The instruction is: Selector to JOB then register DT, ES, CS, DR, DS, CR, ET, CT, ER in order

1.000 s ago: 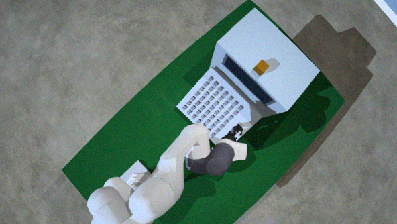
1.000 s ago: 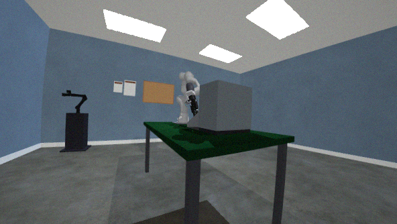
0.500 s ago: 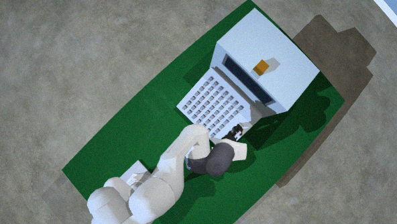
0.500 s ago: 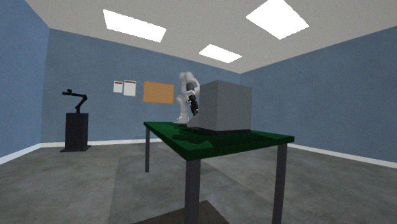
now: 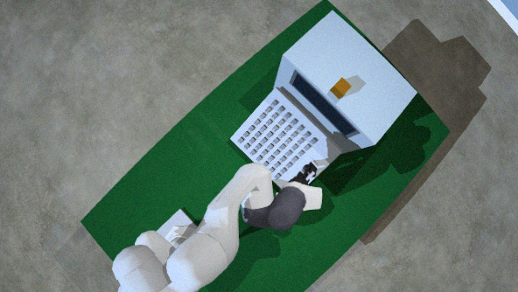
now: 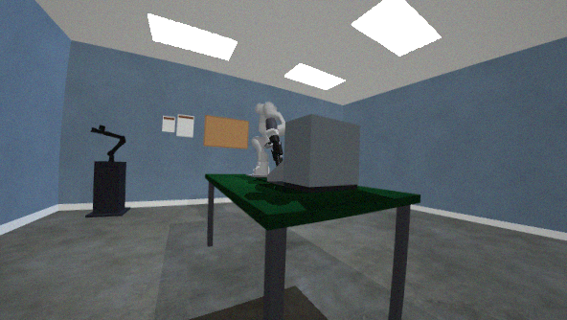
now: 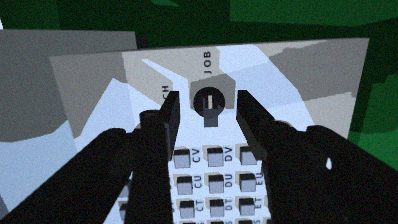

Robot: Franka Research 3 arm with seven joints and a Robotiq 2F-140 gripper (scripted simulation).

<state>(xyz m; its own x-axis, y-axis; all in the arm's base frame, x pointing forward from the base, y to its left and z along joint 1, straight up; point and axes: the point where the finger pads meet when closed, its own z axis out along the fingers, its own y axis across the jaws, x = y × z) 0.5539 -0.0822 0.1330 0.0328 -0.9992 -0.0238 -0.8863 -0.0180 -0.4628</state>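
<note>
Right now the round selector knob is 3 cm below my hand and 1 cm ahead of it. The rest, counted from my hand: key (19 cm to the left, 5 cm below, 3 cm behind); then sloping keyboard (12 cm to the left, 7 cm below, 3 cm ahead).
</note>
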